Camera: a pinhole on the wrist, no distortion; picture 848 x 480 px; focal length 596.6 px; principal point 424.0 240.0 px. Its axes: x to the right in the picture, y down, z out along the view. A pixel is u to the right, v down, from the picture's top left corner.
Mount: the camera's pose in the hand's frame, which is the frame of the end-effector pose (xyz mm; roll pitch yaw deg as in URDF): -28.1 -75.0 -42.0 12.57 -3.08 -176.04
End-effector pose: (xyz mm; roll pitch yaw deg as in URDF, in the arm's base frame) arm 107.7 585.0 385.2 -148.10 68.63 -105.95
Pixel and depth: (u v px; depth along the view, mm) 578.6 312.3 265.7
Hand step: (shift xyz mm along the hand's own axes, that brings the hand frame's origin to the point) -84.2 -52.4 227.7
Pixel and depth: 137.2 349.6 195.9
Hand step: 75.9 -60.3 151.7
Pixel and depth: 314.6 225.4 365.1
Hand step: 51.5 18.9 308.3
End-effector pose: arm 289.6 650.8 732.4 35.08 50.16 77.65
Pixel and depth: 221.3 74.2 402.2
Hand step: 114.2 131.9 318.4
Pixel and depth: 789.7 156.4 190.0
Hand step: -139.1 -15.2 143.6
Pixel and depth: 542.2 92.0 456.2
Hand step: -110.1 129.6 382.9
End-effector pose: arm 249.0 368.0 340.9 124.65 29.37 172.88
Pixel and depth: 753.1 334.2 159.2
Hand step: -107.7 -70.4 123.3
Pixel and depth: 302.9 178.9 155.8
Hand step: 8.0 -22.9 104.7
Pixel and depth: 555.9 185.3 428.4
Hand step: -109.6 51.2 372.1
